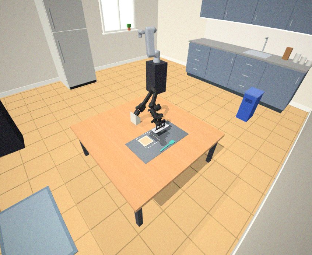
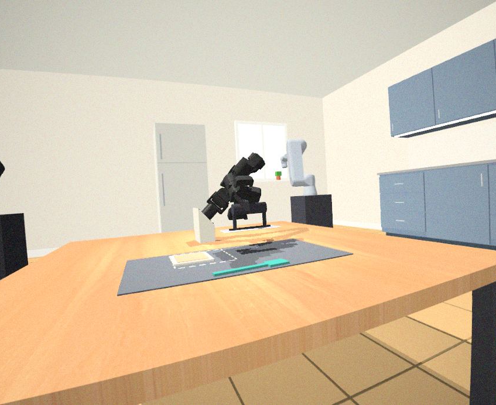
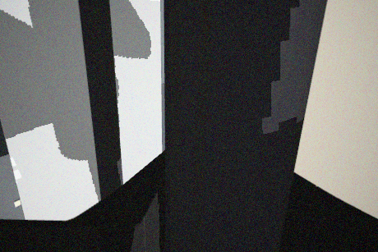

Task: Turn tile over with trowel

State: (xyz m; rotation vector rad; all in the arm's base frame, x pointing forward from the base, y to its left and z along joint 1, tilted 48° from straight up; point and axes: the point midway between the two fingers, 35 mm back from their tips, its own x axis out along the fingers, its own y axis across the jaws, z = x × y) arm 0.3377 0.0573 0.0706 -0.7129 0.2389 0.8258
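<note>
The tile is 10 mm behind my gripper tip, 190 mm to the right of it and 120 mm below it. Round my gripper tip: teal tool 170 mm ahead, 30 mm to the right, 120 mm below; trowel 20 mm behind, 10 mm to the right, 10 mm below; grey mat 40 mm ahead, 60 mm to the right, 150 mm below.
</note>
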